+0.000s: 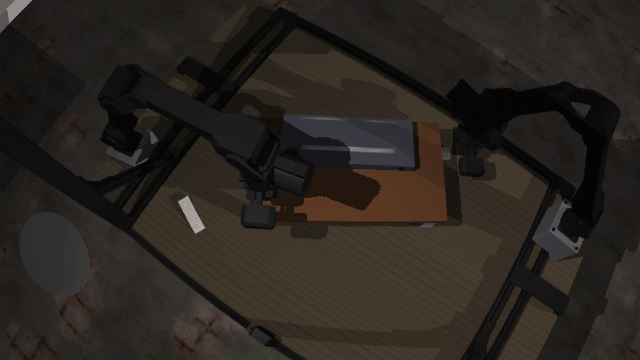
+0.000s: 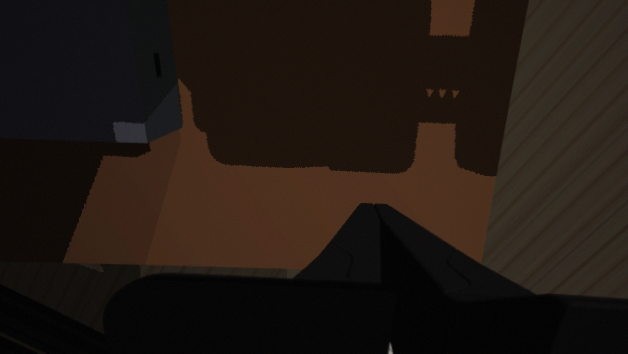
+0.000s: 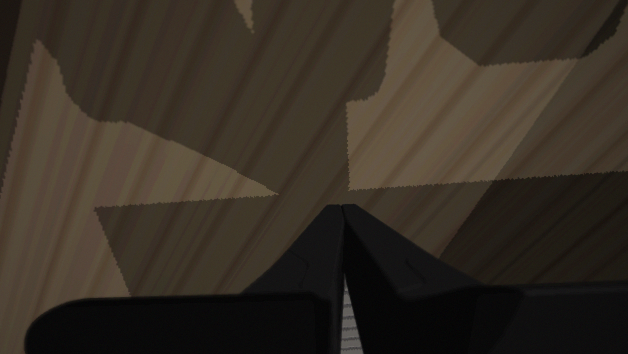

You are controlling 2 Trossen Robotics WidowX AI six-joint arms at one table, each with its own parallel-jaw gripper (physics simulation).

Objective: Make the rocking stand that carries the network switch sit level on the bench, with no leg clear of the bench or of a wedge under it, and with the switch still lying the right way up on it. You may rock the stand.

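Places are measured from the left arm's base along level axes (x down, y back, z left), in metres.
Where they show: left gripper, fingertip midpoint: point(image 1: 267, 192) point(image 2: 371, 217); right gripper, fingertip midpoint: point(image 1: 453, 153) point(image 3: 340, 218); left arm's base at its link origin: point(image 1: 128, 142); right arm's base at its link origin: point(image 1: 571, 225).
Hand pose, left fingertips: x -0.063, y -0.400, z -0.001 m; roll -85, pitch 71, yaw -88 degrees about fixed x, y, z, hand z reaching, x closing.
Things, the pixels of their top centre, and the offset from my left fingertips. Level surfaces: height alone.
- grey-blue network switch at its top centre: point(image 1: 348, 139) dx +0.004, dy -0.113, dz +0.173 m
- pale leg at its top centre: point(image 1: 434, 212) dx +0.047, dy -0.344, dz +0.103 m
- ribbed white wedge at its top centre: point(image 1: 433, 152) dx +0.120, dy -0.311, dz +0.276 m
- wooden bench at its surface level: dx +0.132 m
The stand's orange-brown top point(image 1: 430, 195) point(image 2: 225, 215) lies mid-table; whether it is level cannot be told. The grey-blue network switch point(image 1: 350, 142) point(image 2: 60, 75) lies flat on its rear part. A pale leg point(image 1: 428, 225) shows under the front right edge. A ribbed white wedge point(image 1: 446, 153) point(image 3: 350, 330) pokes out at the stand's right end; its inner part is hidden. Another wedge point(image 1: 191, 215) lies loose at the left. My left gripper point(image 1: 270, 194) point(image 2: 371, 217) is shut and empty over the stand's front left part; contact is unclear. My right gripper point(image 1: 469, 150) point(image 3: 340, 218) is shut and empty, just right of the first wedge.
The wooden bench point(image 1: 350, 280) point(image 3: 280, 150) is bordered by dark frame rails point(image 1: 370, 60). The left arm point(image 1: 190, 107) reaches over the stand's left end and hides part of it. Dark arm shadows fall on the stand and bench.
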